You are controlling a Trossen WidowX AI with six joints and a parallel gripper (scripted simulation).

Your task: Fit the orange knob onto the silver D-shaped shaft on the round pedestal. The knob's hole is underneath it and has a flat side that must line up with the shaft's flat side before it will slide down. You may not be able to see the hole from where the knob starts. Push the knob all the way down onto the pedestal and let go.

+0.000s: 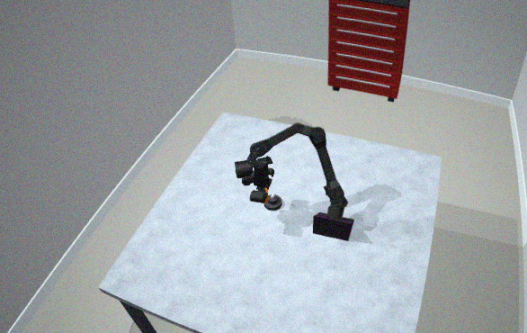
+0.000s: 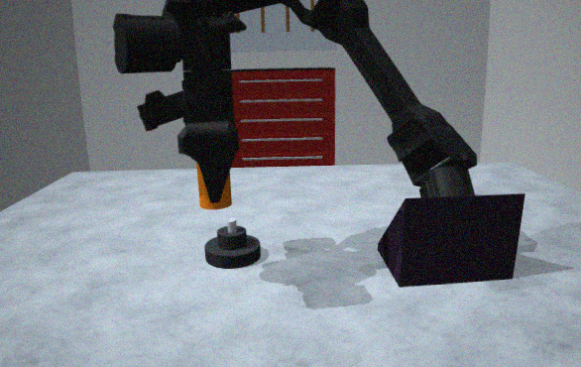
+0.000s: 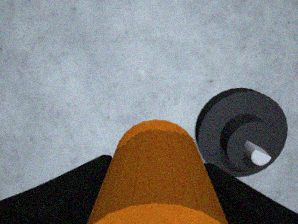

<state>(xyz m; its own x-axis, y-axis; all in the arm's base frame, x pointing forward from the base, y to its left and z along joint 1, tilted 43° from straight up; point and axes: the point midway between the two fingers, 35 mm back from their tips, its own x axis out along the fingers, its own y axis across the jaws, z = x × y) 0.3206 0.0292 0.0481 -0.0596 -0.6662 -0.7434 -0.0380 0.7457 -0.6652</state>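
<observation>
Right now my gripper tip is 20 mm past the round dark pedestal, 80 mm to the left of it and 90 mm above it. The rest, counted from my gripper tip: orange knob (30 mm above).
</observation>
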